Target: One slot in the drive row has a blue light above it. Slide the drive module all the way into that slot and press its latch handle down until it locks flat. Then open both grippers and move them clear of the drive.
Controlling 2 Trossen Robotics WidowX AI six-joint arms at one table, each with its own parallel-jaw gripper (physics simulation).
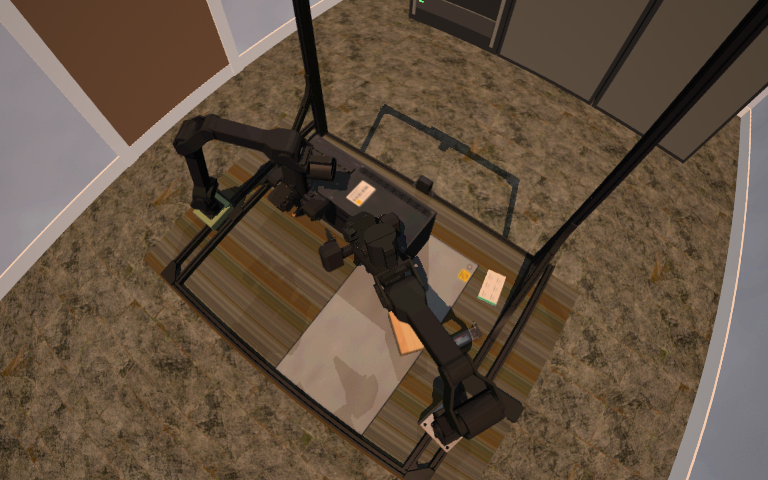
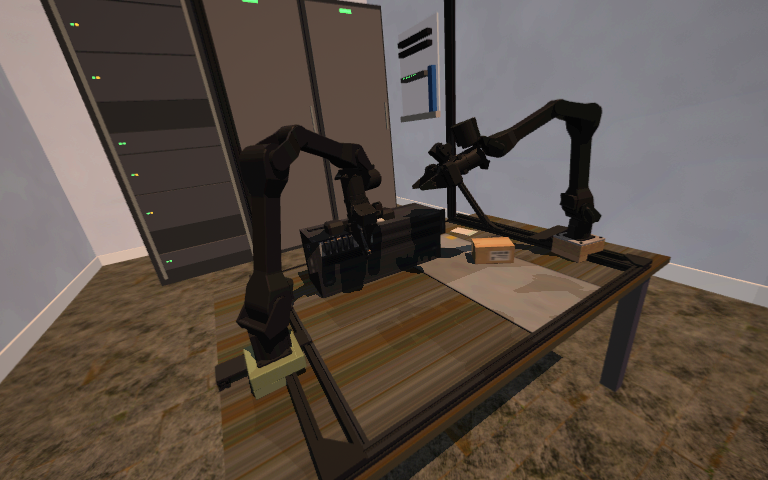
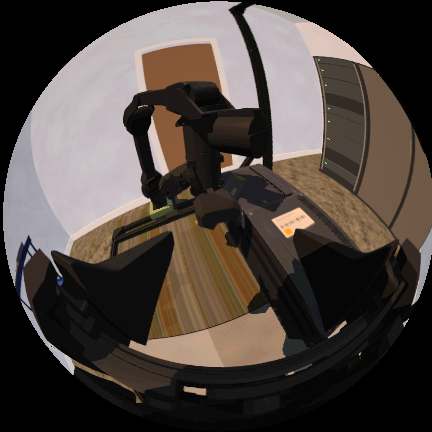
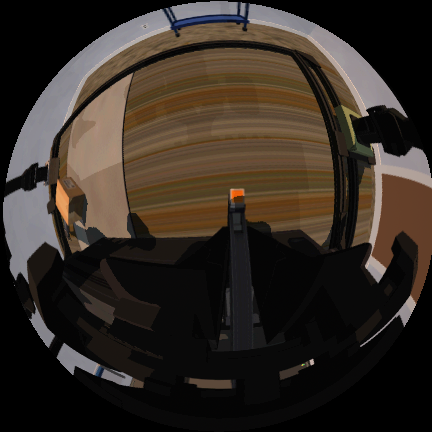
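Where they show: left gripper, fingertip midpoint: (image 1: 342, 221) (image 2: 416, 188) (image 3: 235, 236); right gripper, fingertip midpoint: (image 1: 301, 209) (image 2: 365, 250) (image 4: 235, 232); left arm's base, origin of the base link: (image 1: 447, 425) (image 2: 578, 236) (image 4: 45, 172); right arm's base, origin of the base link: (image 1: 211, 207) (image 2: 272, 351) (image 3: 159, 203) (image 4: 360, 130).
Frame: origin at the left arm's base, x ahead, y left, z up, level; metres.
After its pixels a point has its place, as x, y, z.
The black drive chassis (image 1: 392, 210) {0.498, -0.261, 0.114} (image 2: 415, 233) {0.492, -0.181, 0.056} (image 3: 278, 250) {0.548, -0.180, 0.114} stands at the back of the table. My right gripper (image 1: 303, 206) {0.685, -0.088, 0.074} (image 2: 364, 230) (image 4: 235, 232) {0.685, -0.088, 0.074} is at its front face, shut on the drive module's latch handle (image 4: 240, 282) {0.687, -0.100, 0.113}. The handle is a dark grey bar with an orange tip (image 4: 236, 194) {0.682, -0.062, 0.083} and sticks out between the fingers. The module's body and the slot light are hidden by the gripper. My left gripper (image 2: 425, 182) {0.512, -0.113, 0.218} (image 3: 235, 236) {0.512, -0.113, 0.218} is open and empty. It hovers high above the chassis's right end.
A cardboard box (image 1: 405, 338) {0.239, -0.075, 0.001} (image 2: 493, 250) {0.274, -0.068, -0.012} (image 4: 66, 197) {0.307, -0.092, 0.001} sits on the grey mat (image 1: 349, 343) {0.336, 0.040, -0.060} (image 2: 525, 286) {0.290, 0.087, -0.059}. A white card (image 1: 493, 287) {0.174, -0.384, -0.060} (image 2: 463, 231) {0.179, -0.380, -0.060} lies at the back right. Black frame posts (image 1: 311, 71) {0.967, -0.356, 0.242} (image 2: 449, 119) {0.144, -0.542, 0.398} rise behind the chassis.
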